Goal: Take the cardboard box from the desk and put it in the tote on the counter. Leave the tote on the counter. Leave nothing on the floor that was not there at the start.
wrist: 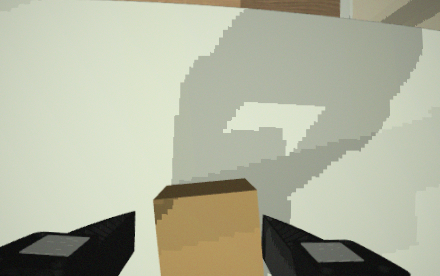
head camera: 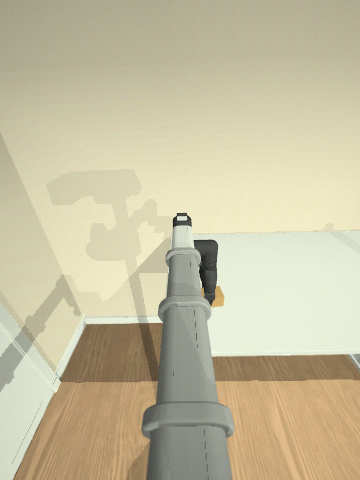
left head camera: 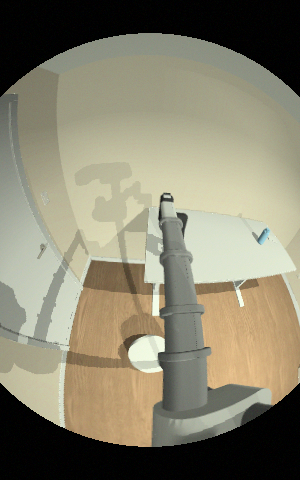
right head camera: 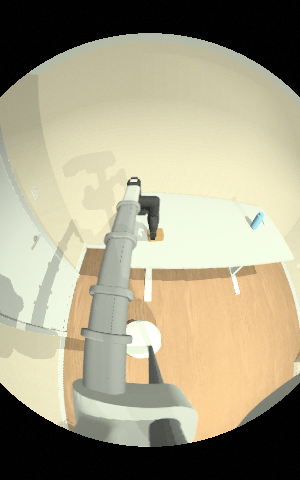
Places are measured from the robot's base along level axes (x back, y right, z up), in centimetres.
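Where they show: gripper, between the fingertips: (wrist: 198,233) (head camera: 206,297) (right head camera: 152,234); robot's base, origin of its link: (left head camera: 149,352) (right head camera: 140,338).
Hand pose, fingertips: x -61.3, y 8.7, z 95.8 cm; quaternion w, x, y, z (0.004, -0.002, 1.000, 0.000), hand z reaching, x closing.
Each offset is from my fingertips to the top centre of the thing. Level surfaces: height alone.
The cardboard box @[dx -0.9, dy +1.7, dz +1.4 cm] (head camera: 218,297) (right head camera: 159,234) (wrist: 210,240) is a small orange-brown block on the white desk @[dz -3.6 cm] (head camera: 290,295) (left head camera: 210,250) (right head camera: 200,250) (wrist: 90,100). My gripper (wrist: 198,233) is open, pointing down at the box. In the wrist view the box lies between the two black fingers, with a gap on the left and its right side very close to the right finger. Its near end is cut off by the frame edge. In the right head view the wrist covers part of the box. The tote and the counter do not show in these views.
A blue bottle @[dx -16.0, dy +89.9, dz +12.9 cm] (left head camera: 263,236) (right head camera: 257,220) stands at the desk's right end. A round white object (left head camera: 146,353) (right head camera: 143,339) is on the wooden floor in front of the desk. A wall runs behind the desk, and a door (left head camera: 30,280) is at the left.
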